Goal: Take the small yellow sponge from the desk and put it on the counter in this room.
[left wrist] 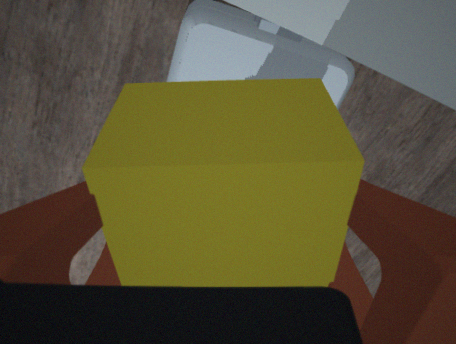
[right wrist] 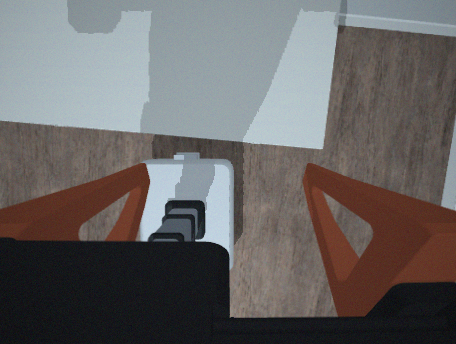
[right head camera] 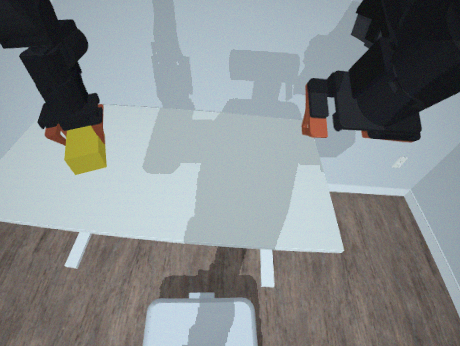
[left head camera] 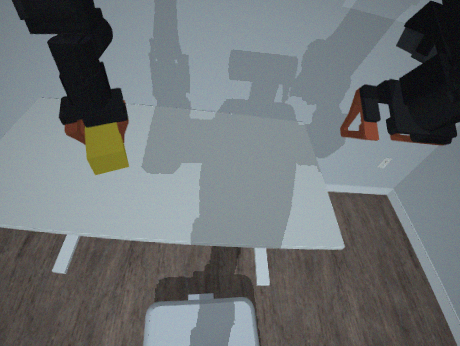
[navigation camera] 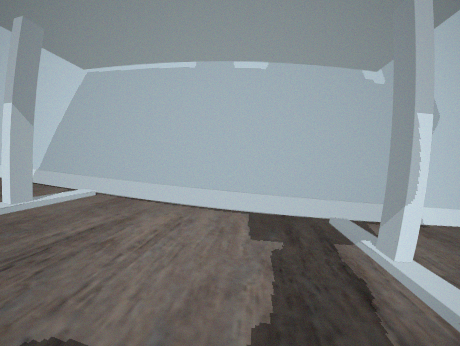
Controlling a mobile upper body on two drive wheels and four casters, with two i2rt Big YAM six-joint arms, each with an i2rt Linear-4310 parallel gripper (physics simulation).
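Places are measured from the left arm's base along level axes (x right, y down, z ahead), in centimetres.
Where they show: left gripper, fingertip midpoint: [left wrist: 226, 171] [left head camera: 107, 144]; right gripper, fingertip midpoint: [right wrist: 226, 172] [right head camera: 333, 131] [left head camera: 367, 134].
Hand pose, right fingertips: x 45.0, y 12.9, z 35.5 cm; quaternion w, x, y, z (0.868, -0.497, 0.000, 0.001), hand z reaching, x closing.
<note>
After its pixels a point has its place.
The yellow sponge [left head camera: 106, 150] {x 3.1, y 22.9, z 40.1 cm} [right head camera: 85, 150] {x 3.5, y 22.8, z 40.4 cm} [left wrist: 223, 220] {x 0.4, y 22.6, z 46.9 cm} is a block held between the orange fingers of my left gripper [left head camera: 102, 136] {x 1.0, y 26.7, z 45.6 cm} [right head camera: 80, 134] [left wrist: 226, 171] {x 1.0, y 26.7, z 45.6 cm}, which is shut on it. In both head views they hang in front of the left part of the white desk [left head camera: 165, 200] {x 8.0, y 69.0, z 59.6 cm} [right head camera: 150, 205] {x 3.7, y 69.0, z 56.9 cm} [right wrist: 75, 90] {x -2.2, y 69.0, z 55.7 cm}, above its top. My right gripper [left head camera: 385, 137] [right head camera: 345, 134] {x 45.0, y 12.9, z 35.5 cm} [right wrist: 226, 172] {x 45.0, y 12.9, z 35.5 cm} is open with no object between its fingers, at the right of both head views, held high. The counter does not show in these views.
The robot's white base [left head camera: 170, 320] {x 8.1, y 115.0, z 23.4 cm} [right head camera: 167, 320] {x 7.0, y 115.0, z 22.1 cm} [right wrist: 224, 200] {x 43.6, y 115.0, z 10.4 cm} is at the bottom of the head views, in front of the desk. White desk legs [navigation camera: 400, 150] {x 62.5, y 111.4, z 76.8 cm} [navigation camera: 22, 150] {x -56.4, y 119.0, z 87.8 cm} stand on both sides in the navigation view. A wall [navigation camera: 225, 130] {x 15.0, y 103.4, z 124.3 cm} stands behind the desk, another at the right.
</note>
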